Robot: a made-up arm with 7 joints. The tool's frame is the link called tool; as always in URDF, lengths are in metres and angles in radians. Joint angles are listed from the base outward. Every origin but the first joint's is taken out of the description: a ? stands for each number. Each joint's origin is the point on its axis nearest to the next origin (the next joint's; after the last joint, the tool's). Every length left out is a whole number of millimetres.
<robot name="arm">
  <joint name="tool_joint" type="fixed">
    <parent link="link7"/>
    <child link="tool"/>
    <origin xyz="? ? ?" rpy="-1.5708 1.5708 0"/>
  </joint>
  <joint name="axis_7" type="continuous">
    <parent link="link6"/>
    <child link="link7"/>
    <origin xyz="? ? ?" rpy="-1.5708 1.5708 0"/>
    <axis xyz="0 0 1"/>
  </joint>
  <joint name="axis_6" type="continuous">
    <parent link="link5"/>
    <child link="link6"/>
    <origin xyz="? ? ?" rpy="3.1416 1.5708 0"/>
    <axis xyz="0 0 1"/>
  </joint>
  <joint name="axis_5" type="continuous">
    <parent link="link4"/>
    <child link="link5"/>
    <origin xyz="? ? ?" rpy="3.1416 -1.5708 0"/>
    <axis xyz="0 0 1"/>
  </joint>
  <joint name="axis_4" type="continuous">
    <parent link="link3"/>
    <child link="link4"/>
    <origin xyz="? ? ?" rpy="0 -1.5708 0"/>
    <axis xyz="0 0 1"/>
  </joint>
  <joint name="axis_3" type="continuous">
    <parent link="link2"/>
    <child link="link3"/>
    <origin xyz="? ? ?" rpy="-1.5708 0 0"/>
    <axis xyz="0 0 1"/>
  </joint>
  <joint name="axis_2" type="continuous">
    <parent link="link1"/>
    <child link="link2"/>
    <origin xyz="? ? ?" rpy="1.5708 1.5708 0"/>
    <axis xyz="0 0 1"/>
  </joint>
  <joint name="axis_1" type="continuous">
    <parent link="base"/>
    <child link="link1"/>
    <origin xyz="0 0.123 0" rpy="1.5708 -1.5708 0"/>
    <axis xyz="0 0 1"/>
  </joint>
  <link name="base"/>
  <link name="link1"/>
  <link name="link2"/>
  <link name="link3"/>
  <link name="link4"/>
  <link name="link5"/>
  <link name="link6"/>
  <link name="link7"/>
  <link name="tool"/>
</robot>
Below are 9 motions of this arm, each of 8 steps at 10 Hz.
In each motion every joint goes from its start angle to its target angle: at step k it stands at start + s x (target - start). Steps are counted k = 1, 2, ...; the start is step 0. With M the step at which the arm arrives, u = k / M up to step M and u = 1 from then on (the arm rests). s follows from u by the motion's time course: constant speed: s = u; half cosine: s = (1 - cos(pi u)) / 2; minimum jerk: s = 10 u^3 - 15 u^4 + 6 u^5.
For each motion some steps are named. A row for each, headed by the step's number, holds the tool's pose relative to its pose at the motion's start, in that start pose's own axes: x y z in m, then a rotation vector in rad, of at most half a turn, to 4 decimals.
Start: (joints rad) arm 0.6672 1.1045 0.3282 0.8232 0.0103 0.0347 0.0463
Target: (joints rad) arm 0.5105 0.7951 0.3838 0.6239 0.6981 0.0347 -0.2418
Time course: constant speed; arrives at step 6
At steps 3, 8:
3: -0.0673 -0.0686 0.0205 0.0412 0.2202 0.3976
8: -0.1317 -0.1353 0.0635 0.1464 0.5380 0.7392

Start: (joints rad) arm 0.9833 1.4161 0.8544 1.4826 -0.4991 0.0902 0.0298
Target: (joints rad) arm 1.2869 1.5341 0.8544 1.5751 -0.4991 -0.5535 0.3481
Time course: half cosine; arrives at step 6
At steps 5, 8:
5: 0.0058 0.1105 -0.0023 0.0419 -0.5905 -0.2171
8: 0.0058 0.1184 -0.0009 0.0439 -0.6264 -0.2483

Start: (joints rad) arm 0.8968 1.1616 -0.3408 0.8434 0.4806 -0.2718 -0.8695
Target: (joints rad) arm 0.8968 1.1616 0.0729 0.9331 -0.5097 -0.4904 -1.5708
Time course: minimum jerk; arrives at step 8
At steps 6, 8:
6: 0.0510 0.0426 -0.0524 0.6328 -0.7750 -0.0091
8: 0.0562 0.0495 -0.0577 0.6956 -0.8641 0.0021

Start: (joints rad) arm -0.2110 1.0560 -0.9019 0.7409 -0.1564 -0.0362 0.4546
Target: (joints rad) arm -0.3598 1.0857 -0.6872 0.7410 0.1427 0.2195 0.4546
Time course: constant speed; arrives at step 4
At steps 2, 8:
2: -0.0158 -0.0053 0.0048 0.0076 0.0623 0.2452
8: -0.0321 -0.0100 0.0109 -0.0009 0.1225 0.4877

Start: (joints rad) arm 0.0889 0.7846 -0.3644 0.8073 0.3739 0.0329 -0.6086
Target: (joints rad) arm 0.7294 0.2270 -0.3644 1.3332 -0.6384 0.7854 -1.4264
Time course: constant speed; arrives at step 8
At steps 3, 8:
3: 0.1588 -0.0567 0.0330 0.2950 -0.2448 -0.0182
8: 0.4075 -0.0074 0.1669 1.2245 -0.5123 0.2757

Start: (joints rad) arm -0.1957 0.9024 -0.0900 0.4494 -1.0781 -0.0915 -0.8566
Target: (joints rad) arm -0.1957 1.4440 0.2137 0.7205 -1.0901 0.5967 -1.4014
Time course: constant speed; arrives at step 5
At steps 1, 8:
1: -0.0482 0.0331 -0.0240 0.2092 0.1374 -0.1777
8: -0.2016 0.2304 -0.0824 1.0618 0.5527 -0.9774

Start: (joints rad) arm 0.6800 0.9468 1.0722 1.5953 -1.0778 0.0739 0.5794
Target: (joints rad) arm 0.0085 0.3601 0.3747 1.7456 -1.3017 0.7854 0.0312
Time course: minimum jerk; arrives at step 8
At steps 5, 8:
5: 0.0888 -0.2427 0.1301 -0.2843 0.0493 -0.3021
8: 0.0929 -0.2945 0.2306 -0.3564 0.0595 -0.4226

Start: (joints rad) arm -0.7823 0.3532 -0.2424 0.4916 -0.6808 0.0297 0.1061
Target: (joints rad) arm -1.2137 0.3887 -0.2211 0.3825 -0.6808 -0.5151 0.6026
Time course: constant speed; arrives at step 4
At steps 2, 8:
2: -0.0765 -0.0901 0.0256 -0.4558 -0.1015 -0.0480
8: -0.1513 -0.1688 0.0787 -0.9110 -0.2048 -0.0736

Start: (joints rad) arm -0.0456 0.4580 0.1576 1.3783 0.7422 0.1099 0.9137
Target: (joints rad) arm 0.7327 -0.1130 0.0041 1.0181 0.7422 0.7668 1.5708
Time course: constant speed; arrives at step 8
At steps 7, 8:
7: 0.0651 -0.0700 -0.2477 -1.0716 -0.1628 0.5484
8: 0.0864 -0.0967 -0.2819 -1.2564 -0.1513 0.6079

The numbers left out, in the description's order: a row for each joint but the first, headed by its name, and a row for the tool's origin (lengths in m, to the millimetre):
tool: 0 0 0
axis_7: 0 0 0
axis_6: 0 0 0
axis_5: -0.286 0 0
axis_4: 0 0 0
axis_3: 0 -0.246 0
axis_2: 0 0 0

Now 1 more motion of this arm.
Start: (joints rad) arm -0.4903 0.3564 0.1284 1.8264 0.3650 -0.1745 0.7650
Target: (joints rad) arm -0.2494 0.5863 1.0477 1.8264 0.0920 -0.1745 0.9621
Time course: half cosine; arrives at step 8
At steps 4, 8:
4: 0.0977 0.0976 0.0762 0.2512 0.0967 -0.4725
8: 0.2113 0.1200 0.1734 0.5833 0.1985 -0.8674

